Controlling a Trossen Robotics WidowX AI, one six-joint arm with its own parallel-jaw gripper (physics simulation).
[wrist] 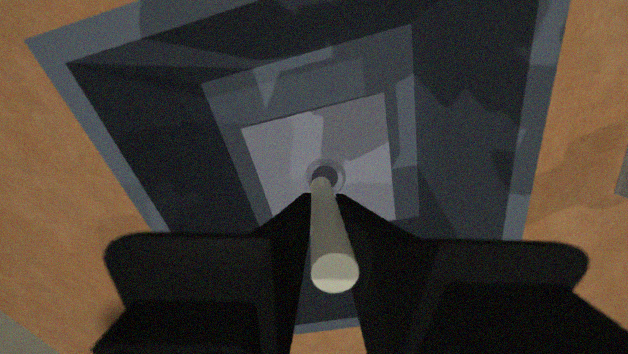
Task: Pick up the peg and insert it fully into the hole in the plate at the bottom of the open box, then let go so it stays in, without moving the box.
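Places are measured from the arm's base along level axes (x left, y ahead, z down), in metres.
Pixels of known places: gripper, fingertip midpoint: (322,200).
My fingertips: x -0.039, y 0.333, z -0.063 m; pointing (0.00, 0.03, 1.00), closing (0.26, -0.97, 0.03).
For each thing: its top centre in the pictures, then the offset to it from my fingertips. "pt": a spot on its surface instead. Level surfaces: height alone.
- pale cream peg, top centre: (329,286) dy -0.001, dx -0.002, dz -0.055 m
- light grey square plate, top centre: (325,179) dy -0.003, dx -0.003, dz +0.024 m
- blue-grey box, surface spot: (542,100) pt dy -0.094, dx -0.033, dz -0.013 m
- orange-brown table top, surface height: dz +0.085 m
My gripper (322,200) is shut on the pale cream peg (327,225), which runs lengthwise between the two black fingers, its near round end towards the camera. The peg's far end overlaps the lower left part of the dark round hole (327,173) in this view; whether it touches the plate or is inside the hole I cannot tell. The hole has a lighter ring around it and lies in the light grey square plate (270,150) at the bottom of the open box. The blue-grey box (542,100) shows around the plate. The fingers hide the plate's near edge.
The box's dark inner walls rise on all sides of the plate, and its rim (85,100) surrounds the fingers' working space. An orange-brown table top (50,165) lies outside the box. A grey object (622,175) is cut off at the right edge of the view.
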